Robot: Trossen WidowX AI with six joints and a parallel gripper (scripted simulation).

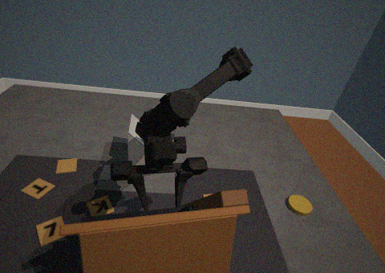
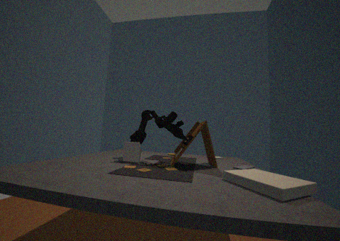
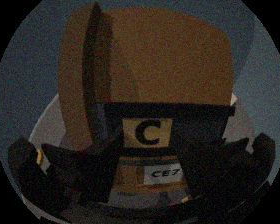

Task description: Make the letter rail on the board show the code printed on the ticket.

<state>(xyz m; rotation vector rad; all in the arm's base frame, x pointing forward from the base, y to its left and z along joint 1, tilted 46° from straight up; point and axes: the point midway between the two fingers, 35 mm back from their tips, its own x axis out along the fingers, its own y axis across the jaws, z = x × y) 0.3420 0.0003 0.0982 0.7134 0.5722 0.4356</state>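
Now: gripper tip 4 cm past the ticket, 5 cm to the left of it and 8 cm above it. Also, from my gripper tip: dark mat: 16 cm behind, 8 cm to the right, 16 cm below; then tile: 29 cm behind, 30 cm to the right, 16 cm below; then long white slab: 36 cm ahead, 42 cm to the right, 14 cm below.
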